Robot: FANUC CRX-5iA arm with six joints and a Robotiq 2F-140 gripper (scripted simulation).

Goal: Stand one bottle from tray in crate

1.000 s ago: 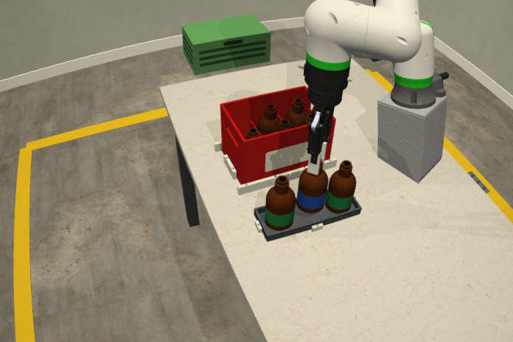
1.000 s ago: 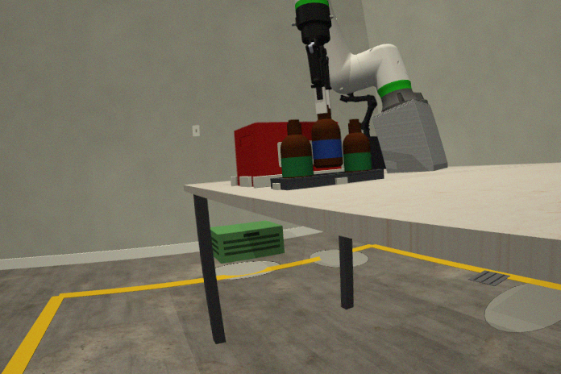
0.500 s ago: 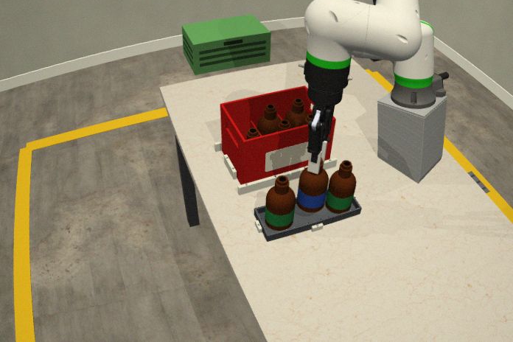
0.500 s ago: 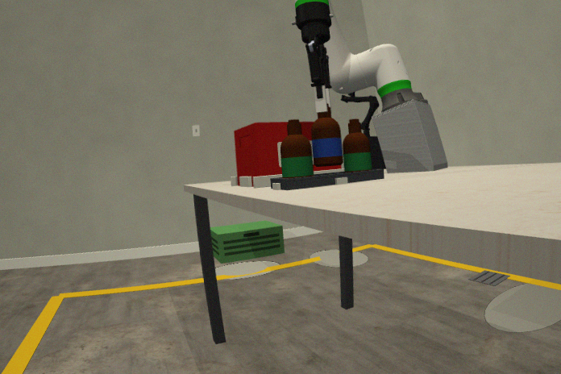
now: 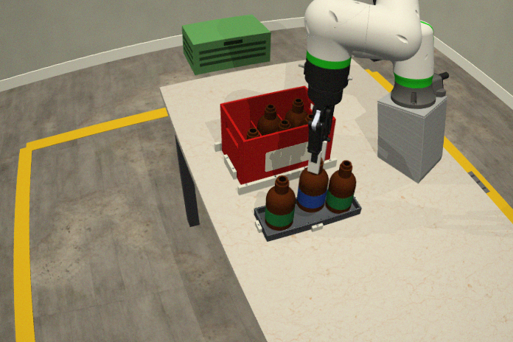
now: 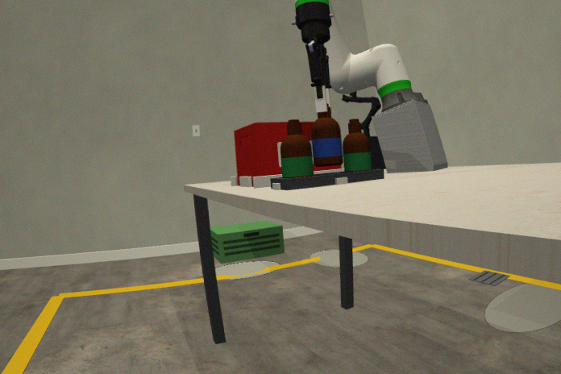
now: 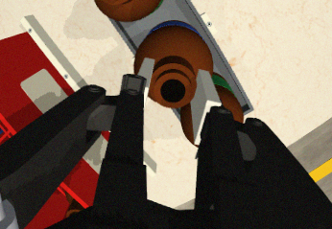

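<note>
The glass bottle is 90 mm below my hand. From my hand the other things lie so: grey tray: 200 mm below; then red crate: 240 mm to the right, 130 mm below, 30 mm behind.
</note>
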